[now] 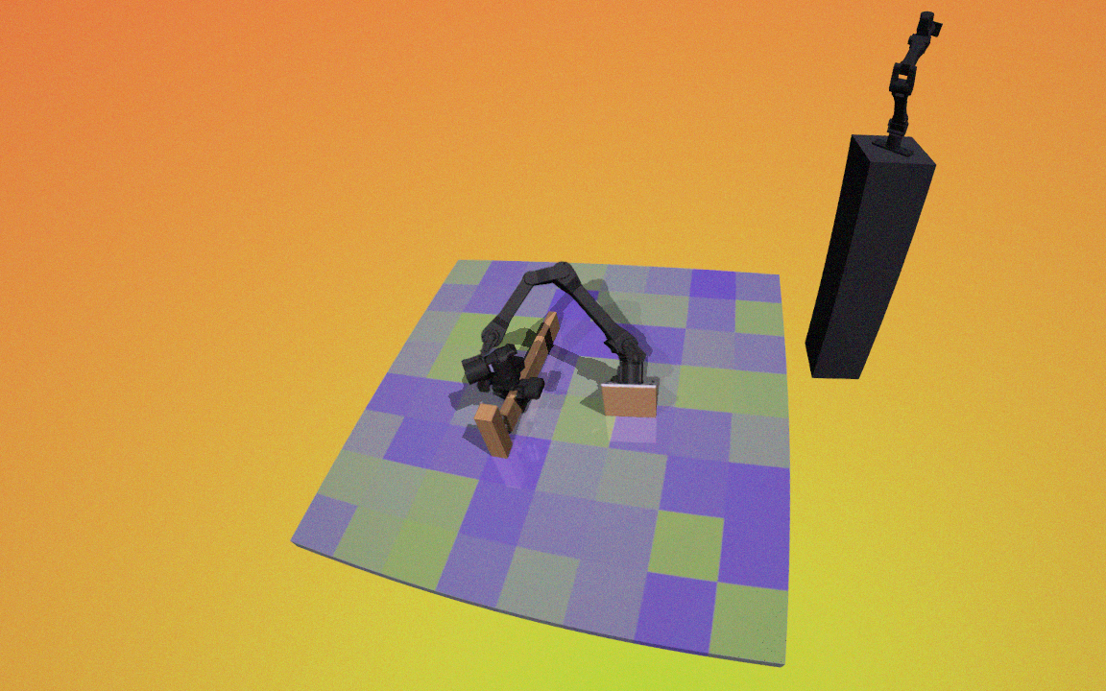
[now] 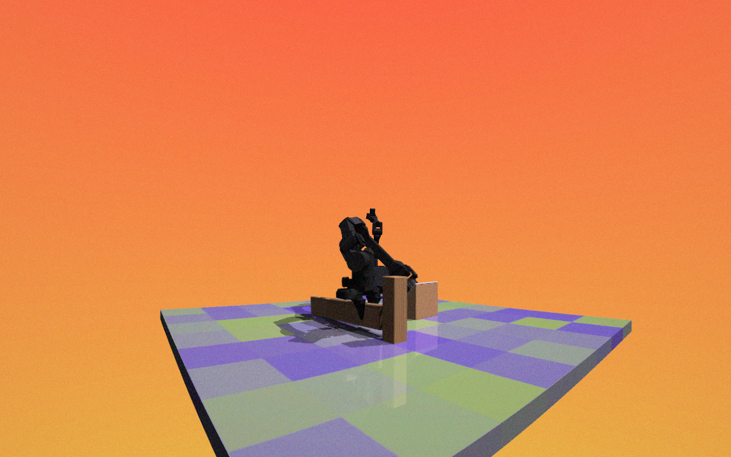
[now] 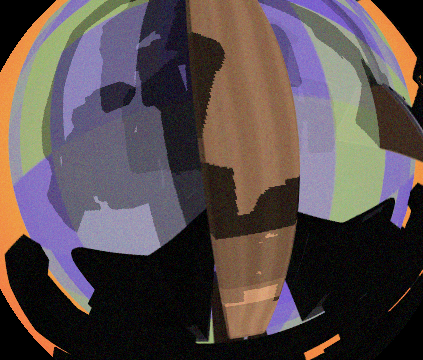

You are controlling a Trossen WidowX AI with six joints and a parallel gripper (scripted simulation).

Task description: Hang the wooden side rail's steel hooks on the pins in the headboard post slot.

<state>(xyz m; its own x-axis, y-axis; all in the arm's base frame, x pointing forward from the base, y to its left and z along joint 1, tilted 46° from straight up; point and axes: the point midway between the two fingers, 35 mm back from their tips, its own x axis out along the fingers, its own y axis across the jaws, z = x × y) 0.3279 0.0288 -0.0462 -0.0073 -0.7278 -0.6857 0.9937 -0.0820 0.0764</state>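
My gripper tip is 140 mm to the right of the wooden headboard post, 50 mm below it and 20 mm short of it.
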